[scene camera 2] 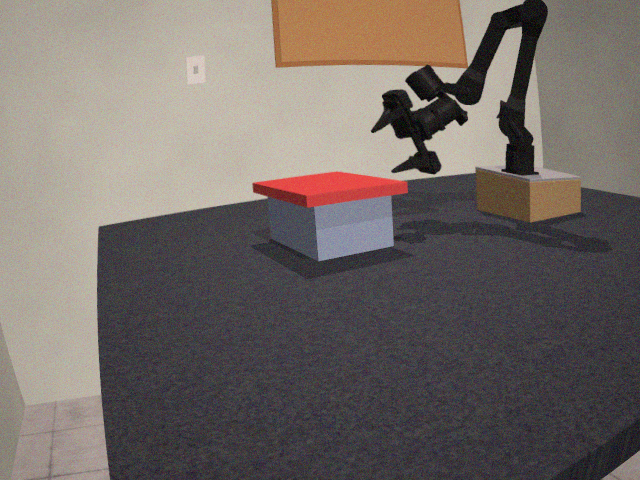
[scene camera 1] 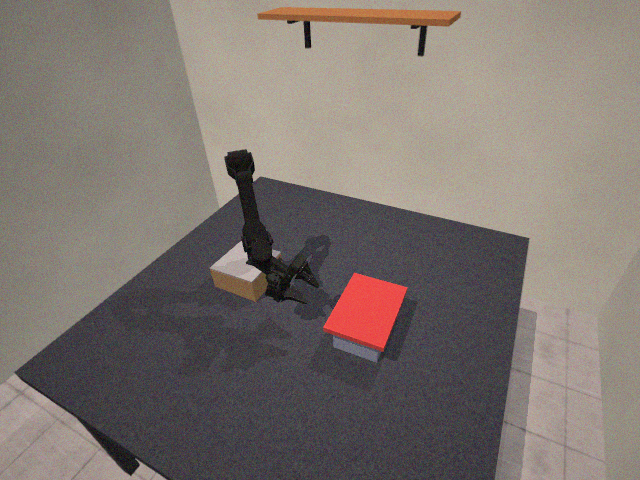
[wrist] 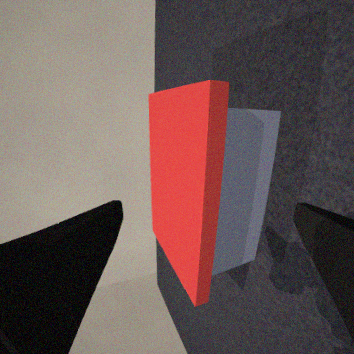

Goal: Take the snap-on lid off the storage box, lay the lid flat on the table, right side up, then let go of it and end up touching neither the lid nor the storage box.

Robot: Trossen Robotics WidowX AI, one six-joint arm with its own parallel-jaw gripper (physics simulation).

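The red lid [scene camera 1: 367,310] [scene camera 2: 330,188] [wrist: 181,175] sits flat on top of the blue-grey storage box [scene camera 1: 356,347] [scene camera 2: 355,228] [wrist: 242,190], and its rim overhangs the box walls. The box stands upright on the dark table. My gripper [scene camera 1: 312,294] [scene camera 2: 382,151] [wrist: 208,210] is wide open with nothing between its fingers. It hangs in the air beside the box, on the side towards the arm's base, and touches neither lid nor box. In the wrist view the lid and box show ahead, between the two fingertips. The inside of the box is hidden by the lid.
The arm stands on a wooden block [scene camera 1: 235,284] [scene camera 2: 554,198] with a pale top, on the dark table [scene camera 1: 258,403] [scene camera 2: 310,361]. An orange-brown shelf [scene camera 1: 356,16] [scene camera 2: 369,33] is fixed to the wall, well above the table.
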